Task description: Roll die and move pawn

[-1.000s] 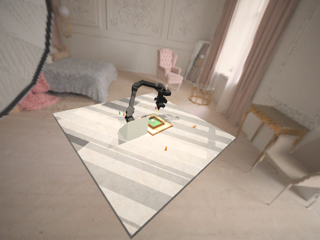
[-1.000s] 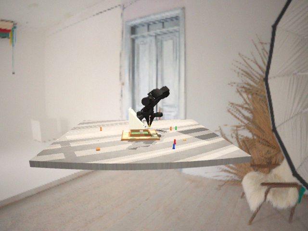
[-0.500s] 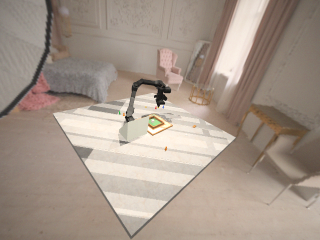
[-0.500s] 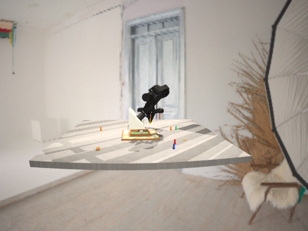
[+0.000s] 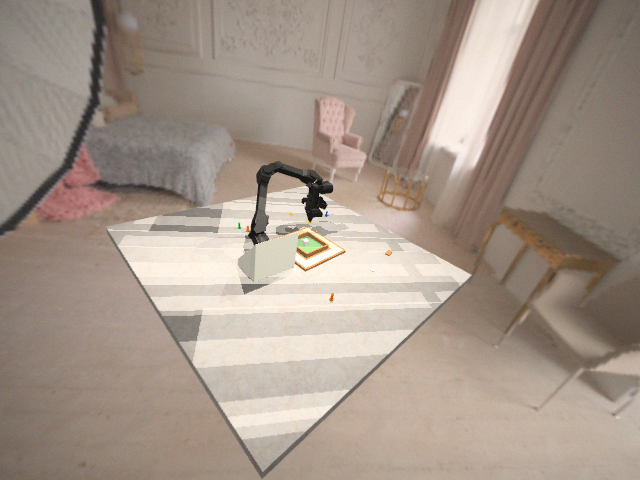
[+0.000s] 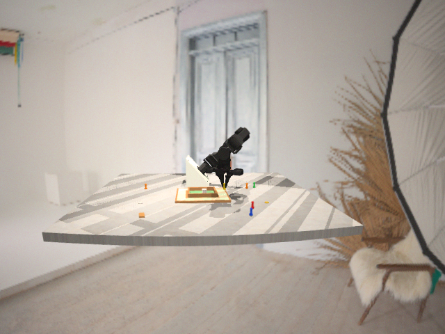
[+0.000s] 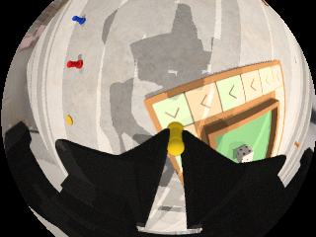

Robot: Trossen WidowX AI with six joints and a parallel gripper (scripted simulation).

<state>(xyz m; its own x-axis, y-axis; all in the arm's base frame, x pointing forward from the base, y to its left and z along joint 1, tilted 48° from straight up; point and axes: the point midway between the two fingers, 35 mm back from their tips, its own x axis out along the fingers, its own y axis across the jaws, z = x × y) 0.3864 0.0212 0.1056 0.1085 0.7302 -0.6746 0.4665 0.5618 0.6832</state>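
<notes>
The white die is 12 cm behind my gripper tip, 9 cm to the right of it and 5 cm below it. Round my gripper tip: yellow pawn 1 cm above; green dice tray 12 cm behind, 11 cm to the right, 7 cm below; red pawn 15 cm ahead, 11 cm to the left, 6 cm below.
</notes>
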